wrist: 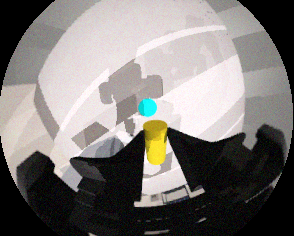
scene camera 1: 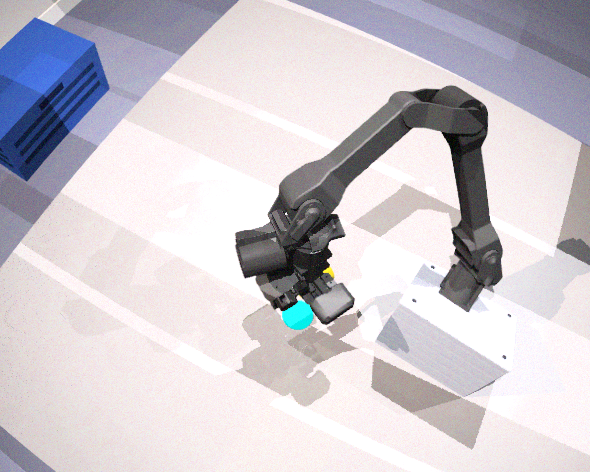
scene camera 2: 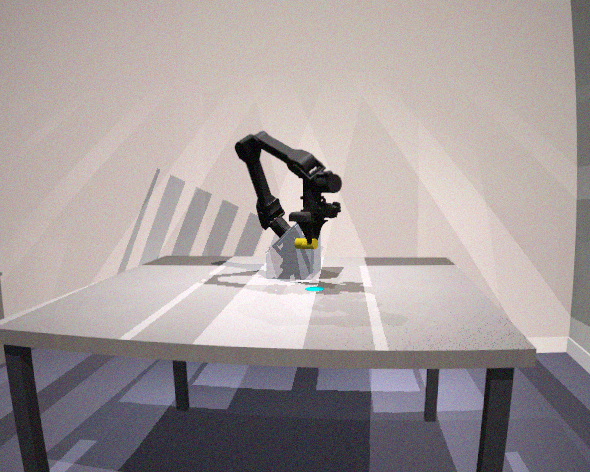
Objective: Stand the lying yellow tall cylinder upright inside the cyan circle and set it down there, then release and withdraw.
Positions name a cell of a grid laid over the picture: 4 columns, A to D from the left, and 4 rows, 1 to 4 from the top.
Note:
My gripper (scene camera 1: C3) holds a yellow tall cylinder (wrist: C3).
My gripper also shows in the wrist view (wrist: C3) and in scene camera 2 (scene camera 2: C3).

